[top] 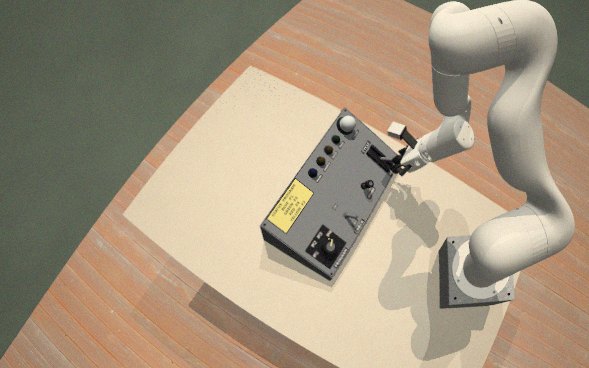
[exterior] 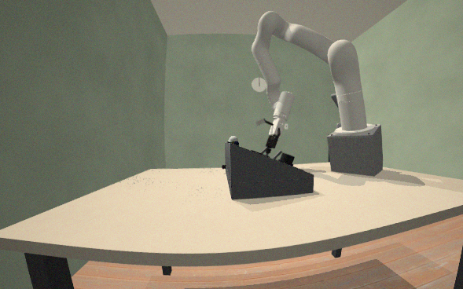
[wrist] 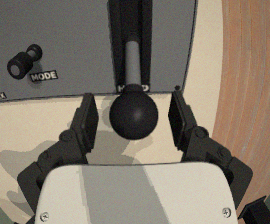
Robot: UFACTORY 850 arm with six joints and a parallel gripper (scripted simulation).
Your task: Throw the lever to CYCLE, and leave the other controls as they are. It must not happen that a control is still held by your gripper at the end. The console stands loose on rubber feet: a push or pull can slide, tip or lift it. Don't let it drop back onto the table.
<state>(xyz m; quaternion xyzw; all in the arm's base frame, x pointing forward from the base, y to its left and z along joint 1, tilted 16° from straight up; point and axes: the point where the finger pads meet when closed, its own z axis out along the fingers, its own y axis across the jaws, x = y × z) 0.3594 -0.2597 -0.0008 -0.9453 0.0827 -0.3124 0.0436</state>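
Now: hand 3 cm short of the lever and 3 cm above it. Also, from my hand: grey sloped console: 16 cm to the left, 11 cm ahead, 6 cm below; then rotary selector: 34 cm to the left, 11 cm ahead, 4 cm below; then toggle: 11 cm to the left, 7 cm ahead, 3 cm below.
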